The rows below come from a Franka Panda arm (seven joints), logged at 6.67 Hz.
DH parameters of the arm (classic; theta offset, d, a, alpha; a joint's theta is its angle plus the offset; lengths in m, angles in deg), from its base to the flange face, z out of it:
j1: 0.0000 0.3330 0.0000 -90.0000
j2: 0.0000 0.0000 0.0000 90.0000
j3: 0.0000 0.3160 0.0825 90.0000
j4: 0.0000 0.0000 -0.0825 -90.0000
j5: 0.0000 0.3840 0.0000 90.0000
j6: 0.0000 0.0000 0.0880 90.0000
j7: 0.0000 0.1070 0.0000 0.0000
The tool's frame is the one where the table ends.
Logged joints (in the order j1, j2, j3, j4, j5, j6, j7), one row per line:
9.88, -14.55, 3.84, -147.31, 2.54, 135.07, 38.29
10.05, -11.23, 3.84, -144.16, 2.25, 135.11, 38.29
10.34, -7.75, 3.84, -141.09, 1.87, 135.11, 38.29
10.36, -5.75, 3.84, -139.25, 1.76, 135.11, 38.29
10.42, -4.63, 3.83, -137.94, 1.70, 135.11, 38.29
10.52, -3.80, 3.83, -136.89, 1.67, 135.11, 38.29
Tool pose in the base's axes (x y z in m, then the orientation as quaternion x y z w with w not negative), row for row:
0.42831, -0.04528, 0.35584, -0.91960, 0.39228, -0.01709, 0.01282
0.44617, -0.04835, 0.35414, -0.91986, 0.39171, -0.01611, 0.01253
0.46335, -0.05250, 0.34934, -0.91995, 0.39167, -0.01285, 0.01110
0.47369, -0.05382, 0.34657, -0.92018, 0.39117, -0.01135, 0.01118
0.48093, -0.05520, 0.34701, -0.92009, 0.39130, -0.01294, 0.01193
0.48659, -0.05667, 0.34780, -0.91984, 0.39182, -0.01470, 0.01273
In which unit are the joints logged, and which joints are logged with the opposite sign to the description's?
The joints are logged in degrees. Opposite sign: j1.
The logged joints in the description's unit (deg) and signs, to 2 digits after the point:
-9.88, -14.55, 3.84, -147.31, 2.54, 135.07, 38.29
-10.05, -11.23, 3.84, -144.16, 2.25, 135.11, 38.29
-10.34, -7.75, 3.84, -141.09, 1.87, 135.11, 38.29
-10.36, -5.75, 3.84, -139.25, 1.76, 135.11, 38.29
-10.42, -4.63, 3.83, -137.94, 1.70, 135.11, 38.29
-10.52, -3.80, 3.83, -136.89, 1.67, 135.11, 38.29

